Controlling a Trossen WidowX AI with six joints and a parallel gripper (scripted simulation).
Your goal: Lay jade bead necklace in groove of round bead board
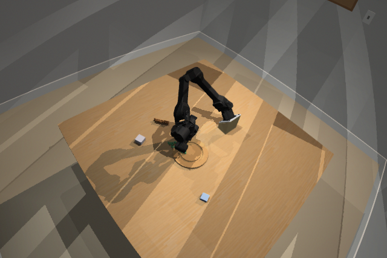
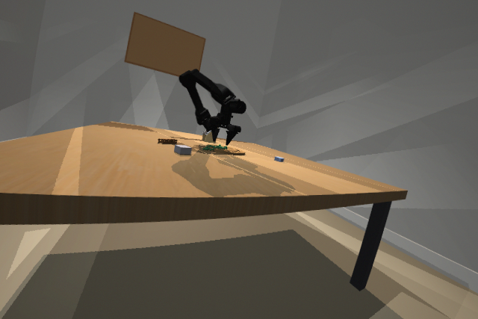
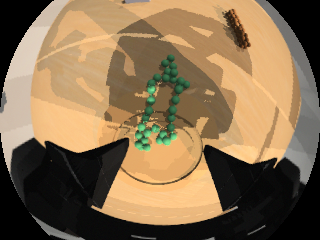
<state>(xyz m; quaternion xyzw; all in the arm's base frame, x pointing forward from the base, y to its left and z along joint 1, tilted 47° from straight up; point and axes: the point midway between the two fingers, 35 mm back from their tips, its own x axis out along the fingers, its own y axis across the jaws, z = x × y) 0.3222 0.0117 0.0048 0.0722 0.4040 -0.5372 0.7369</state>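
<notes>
Now: gripper tip 4 cm to the right of the round wooden bead board, 2 cm above it and 1 cm past it. Round my gripper tip: blue block 30 cm to the left, 8 cm ahead, 2 cm below; pale grey block 19 cm ahead, 18 cm to the right, 2 cm below.
</notes>
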